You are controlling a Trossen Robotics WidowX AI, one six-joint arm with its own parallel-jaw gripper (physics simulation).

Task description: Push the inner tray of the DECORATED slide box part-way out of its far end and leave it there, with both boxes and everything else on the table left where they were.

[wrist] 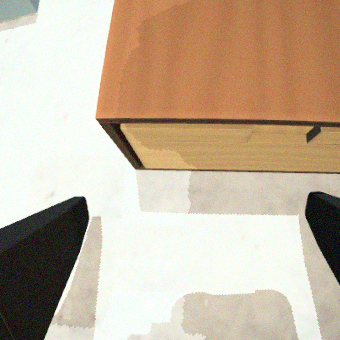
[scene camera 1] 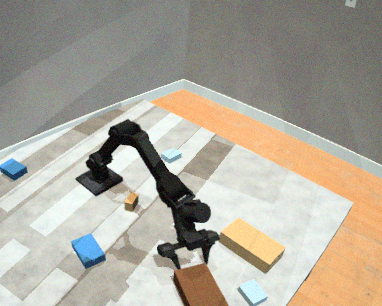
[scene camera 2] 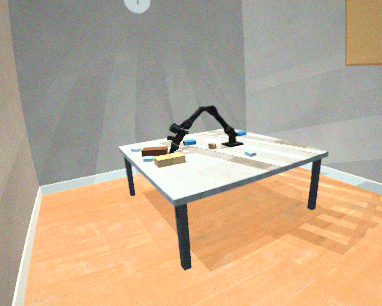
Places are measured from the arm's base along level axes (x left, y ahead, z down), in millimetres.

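Pixels of known places: gripper, fingertip midpoint: (wrist: pixel 197 205) (scene camera 1: pixel 193 268) (scene camera 2: pixel 169 153); arm's base at its link origin: (scene camera 1: pixel 100 176) (scene camera 2: pixel 232 142).
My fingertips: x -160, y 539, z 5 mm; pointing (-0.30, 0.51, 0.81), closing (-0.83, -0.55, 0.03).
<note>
For each thing: its top centre in the pictures, then the offset to it from my fingertips. "*": a spot on its surface instead.
- brown slide box at its top centre: (scene camera 1: pixel 203 292) (scene camera 2: pixel 154 148) dz -40, dx -88, dy +80 mm
- pale wooden inner tray at a spot on its surface: (wrist: pixel 215 150) * dz -16, dx -14, dy +10 mm
- tan slide box at its top centre: (scene camera 1: pixel 253 239) (scene camera 2: pixel 169 156) dz -40, dx +185, dy +112 mm
- light blue block at its top centre: (scene camera 1: pixel 253 291) (scene camera 2: pixel 147 157) dz -14, dx +16, dy +197 mm
- farther blue block at its top centre: (scene camera 1: pixel 12 166) (scene camera 2: pixel 240 132) dz -20, dx -46, dy -871 mm
- small orange-brown block at its top centre: (scene camera 1: pixel 131 198) (scene camera 2: pixel 212 143) dz -29, dx +119, dy -341 mm
A brown slide box (scene camera 1: pixel 201 287) (scene camera 2: pixel 155 151) (wrist: pixel 225 70) lies on the table. Its near end faces the gripper and shows a pale wooden inner tray (wrist: pixel 215 150) inside the sleeve, with a small dark mark near its top edge. A tan slide box (scene camera 1: pixel 252 241) (scene camera 2: pixel 170 160) lies beside it. I cannot tell from these views which box is decorated. My gripper (scene camera 1: pixel 192 265) (scene camera 2: pixel 173 151) (wrist: pixel 197 205) is open and empty, pointing down just short of the brown box's near end, apart from the tray. In the wrist view the box sits right of the fingers' midline. Its far end is hidden.
A light blue block (scene camera 1: pixel 252 291) (scene camera 2: pixel 148 159) lies by the two boxes; another (scene camera 1: pixel 171 155) (scene camera 2: pixel 250 153) lies behind the arm. A blue block (scene camera 1: pixel 89 250) (scene camera 2: pixel 189 142), a farther blue block (scene camera 1: pixel 13 169) (scene camera 2: pixel 241 133) and a small orange-brown block (scene camera 1: pixel 131 201) (scene camera 2: pixel 212 146) are also on the table.
</note>
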